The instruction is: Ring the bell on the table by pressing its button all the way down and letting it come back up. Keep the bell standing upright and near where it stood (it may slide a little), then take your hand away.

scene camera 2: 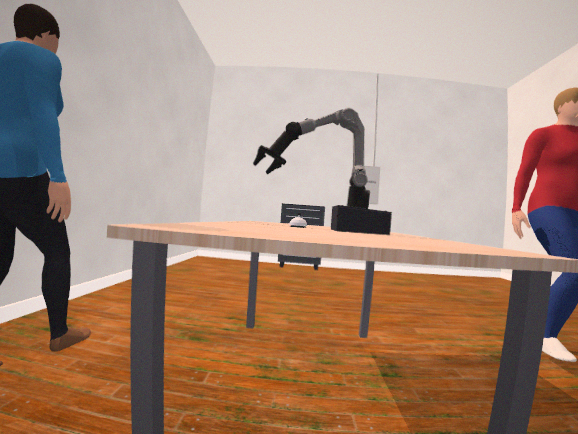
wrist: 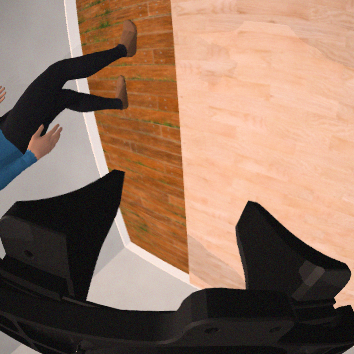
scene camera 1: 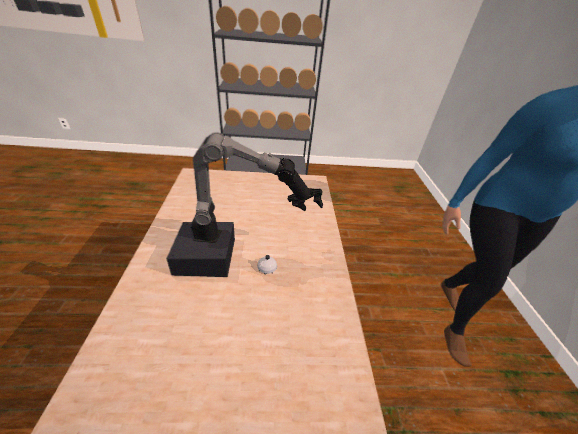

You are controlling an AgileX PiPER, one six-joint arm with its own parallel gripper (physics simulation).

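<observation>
A small silver bell [scene camera 1: 267,265] [scene camera 2: 298,222] with a dark button on top stands upright on the wooden table [scene camera 1: 225,350] [scene camera 2: 240,243] [wrist: 260,125], beside the robot's base. My black gripper [scene camera 1: 313,207] [scene camera 2: 261,168] [wrist: 183,201] is open, with its two fingers wide apart and no object between them. It hangs high above the table, well away from the bell, toward the shelf end and the edge on the person's side. The bell does not show in the wrist view.
The arm's dark base block [scene camera 1: 200,255] [scene camera 2: 361,220] stands close beside the bell. A person in a blue top [scene camera 1: 537,155] [scene camera 2: 30,110] [wrist: 12,157] stands beyond the table's edge. A person in red [scene camera 2: 557,165] is at the other side. A shelf rack [scene camera 1: 267,89] stands behind the table.
</observation>
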